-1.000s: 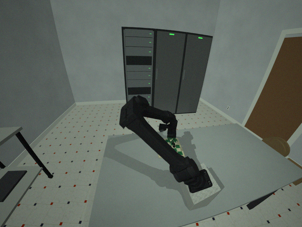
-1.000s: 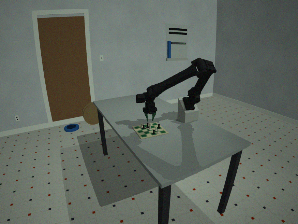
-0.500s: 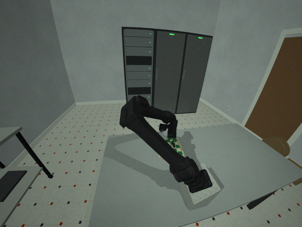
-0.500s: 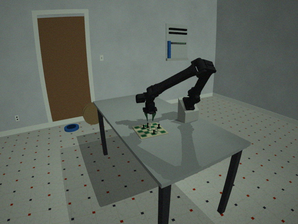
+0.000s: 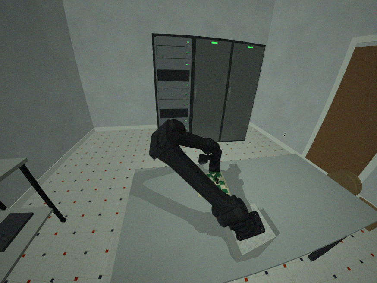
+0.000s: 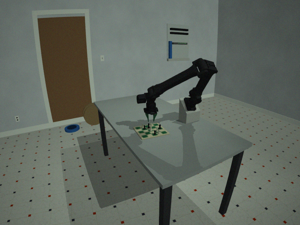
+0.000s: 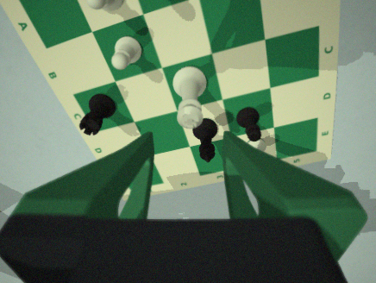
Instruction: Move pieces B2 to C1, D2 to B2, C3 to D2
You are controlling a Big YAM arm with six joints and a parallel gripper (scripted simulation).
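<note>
Right now the tall white piece is 5 cm below my hand. From my hand the other things lie so: chessboard (8 cm below).
</note>
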